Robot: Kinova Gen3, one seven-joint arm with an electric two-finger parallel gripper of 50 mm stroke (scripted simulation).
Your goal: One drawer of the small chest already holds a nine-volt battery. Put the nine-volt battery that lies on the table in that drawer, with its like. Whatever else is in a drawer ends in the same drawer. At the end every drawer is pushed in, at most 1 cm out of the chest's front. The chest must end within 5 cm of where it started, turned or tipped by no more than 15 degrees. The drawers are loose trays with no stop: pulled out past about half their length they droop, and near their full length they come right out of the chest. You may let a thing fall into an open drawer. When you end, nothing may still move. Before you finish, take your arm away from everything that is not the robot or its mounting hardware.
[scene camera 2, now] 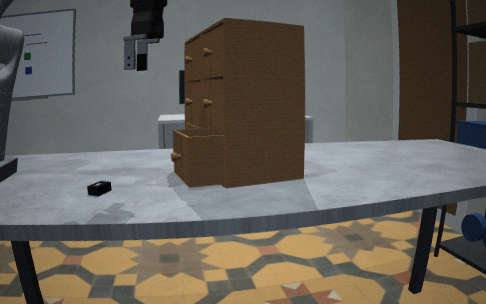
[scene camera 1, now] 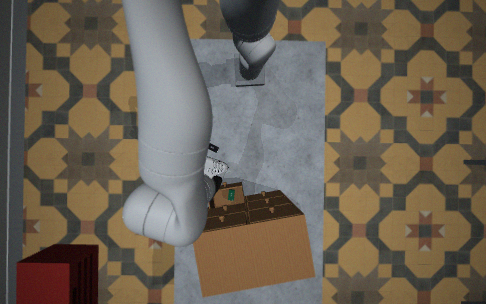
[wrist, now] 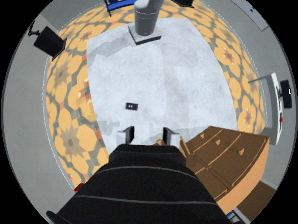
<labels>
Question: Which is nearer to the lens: the brown wooden chest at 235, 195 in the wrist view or the drawer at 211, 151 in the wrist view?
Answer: The brown wooden chest.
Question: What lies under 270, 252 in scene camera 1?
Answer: A brown wooden chest.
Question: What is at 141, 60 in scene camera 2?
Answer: The gripper.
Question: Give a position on a drawer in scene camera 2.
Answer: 199, 161
</labels>
